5 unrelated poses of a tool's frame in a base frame.
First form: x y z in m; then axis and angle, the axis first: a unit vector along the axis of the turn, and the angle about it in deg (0 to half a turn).
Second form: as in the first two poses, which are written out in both.
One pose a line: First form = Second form
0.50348 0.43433 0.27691 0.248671 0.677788 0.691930 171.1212 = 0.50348 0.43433 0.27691 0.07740 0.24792 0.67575 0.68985
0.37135 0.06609 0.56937 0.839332 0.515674 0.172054 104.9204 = 0.37135 0.06609 0.56937 0.60931 0.66553 0.40889 0.13643
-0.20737 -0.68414 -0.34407 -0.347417 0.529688 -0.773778 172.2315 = -0.20737 -0.68414 -0.34407 0.06774 -0.34662 0.52847 -0.77200
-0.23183 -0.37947 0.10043 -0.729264 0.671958 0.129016 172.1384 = -0.23183 -0.37947 0.10043 0.06855 -0.72755 0.67038 0.12871
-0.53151 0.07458 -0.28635 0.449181 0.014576 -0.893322 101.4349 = -0.53151 0.07458 -0.28635 0.63315 0.34768 0.01128 -0.69146
